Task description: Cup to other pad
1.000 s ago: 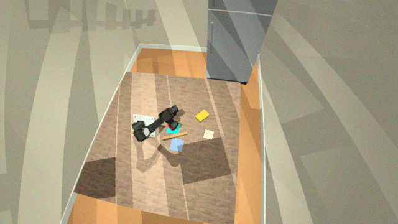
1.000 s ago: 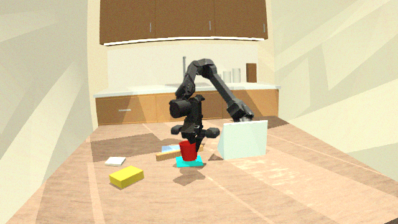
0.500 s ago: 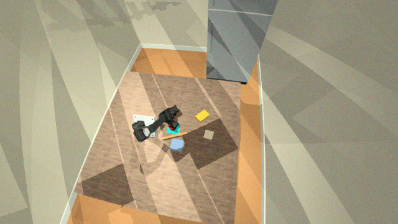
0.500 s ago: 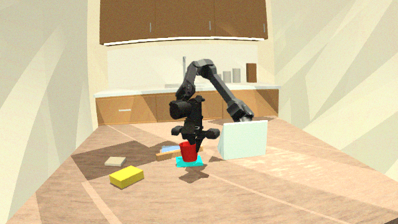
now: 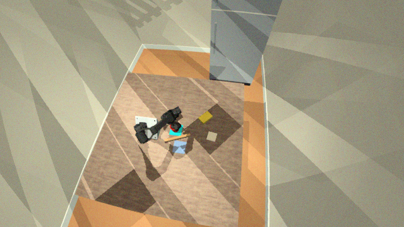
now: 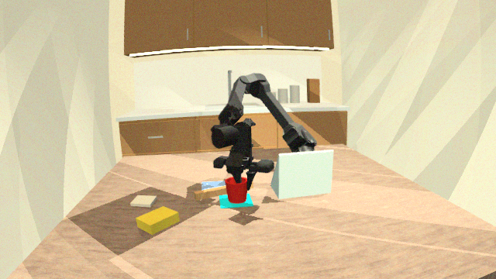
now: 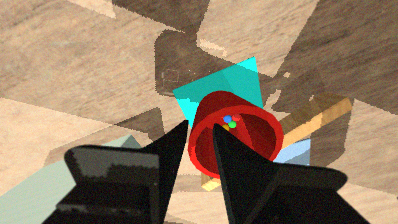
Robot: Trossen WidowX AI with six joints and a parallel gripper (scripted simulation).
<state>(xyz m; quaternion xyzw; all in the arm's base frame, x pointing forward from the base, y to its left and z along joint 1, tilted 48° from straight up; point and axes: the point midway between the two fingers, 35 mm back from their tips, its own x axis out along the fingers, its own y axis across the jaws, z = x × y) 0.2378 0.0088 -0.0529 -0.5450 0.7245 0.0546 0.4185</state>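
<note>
My gripper tip is now 2 cm to the left of the red cup, 2 cm short of it and 1 cm above it. Also, from my gripper tip: light blue pad: 17 cm to the right, 8 cm ahead, 5 cm below; wooden stick: 9 cm to the right, 5 cm ahead, 4 cm below; cyan pad: 5 cm below, 3 cm ahead, 2 cm to the right.
</note>
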